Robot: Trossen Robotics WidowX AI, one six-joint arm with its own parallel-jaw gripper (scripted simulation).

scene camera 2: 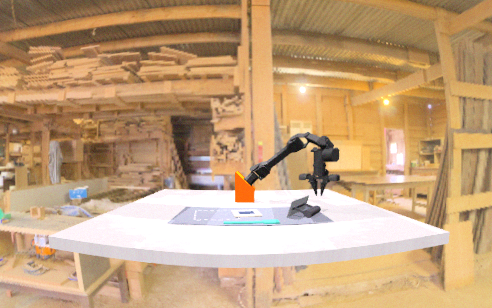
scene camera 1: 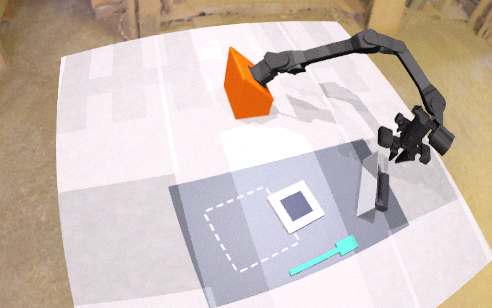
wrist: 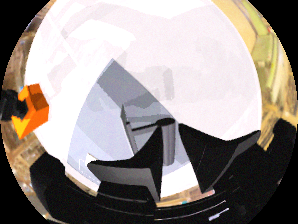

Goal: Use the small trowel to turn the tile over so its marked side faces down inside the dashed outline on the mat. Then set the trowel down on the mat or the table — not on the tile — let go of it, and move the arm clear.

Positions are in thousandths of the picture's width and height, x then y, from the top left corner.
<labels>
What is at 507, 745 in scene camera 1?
A grey mat.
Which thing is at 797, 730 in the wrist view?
My gripper.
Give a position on a grey mat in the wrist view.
At 331, 587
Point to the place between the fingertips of my gripper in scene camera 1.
798, 524
</labels>
